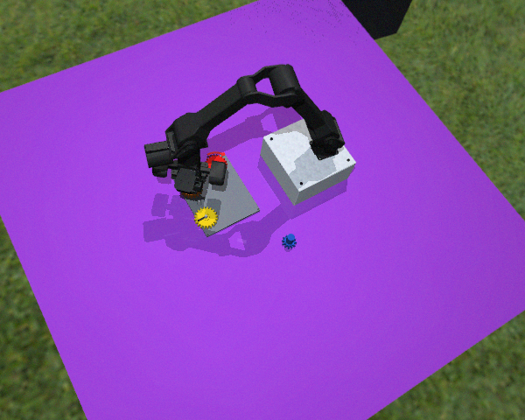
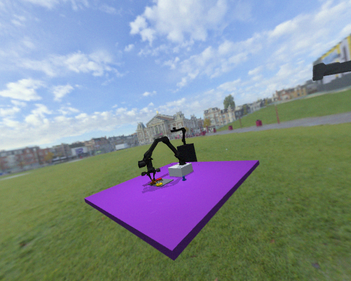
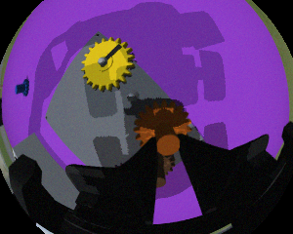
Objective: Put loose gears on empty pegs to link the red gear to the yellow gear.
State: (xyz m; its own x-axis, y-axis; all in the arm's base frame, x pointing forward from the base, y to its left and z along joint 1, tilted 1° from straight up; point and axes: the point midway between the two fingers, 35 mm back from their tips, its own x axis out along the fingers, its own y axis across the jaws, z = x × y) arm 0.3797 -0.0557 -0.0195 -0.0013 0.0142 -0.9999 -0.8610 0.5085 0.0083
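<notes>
My gripper tip is now 10 mm above the orange gear. The rest, counted from my gripper tip: red gear: 90 mm behind, 50 mm to the right, 30 mm below; brown gear: 40 mm behind, 40 mm to the right, 20 mm below; yellow gear: 100 mm to the left, 30 mm below.
</notes>
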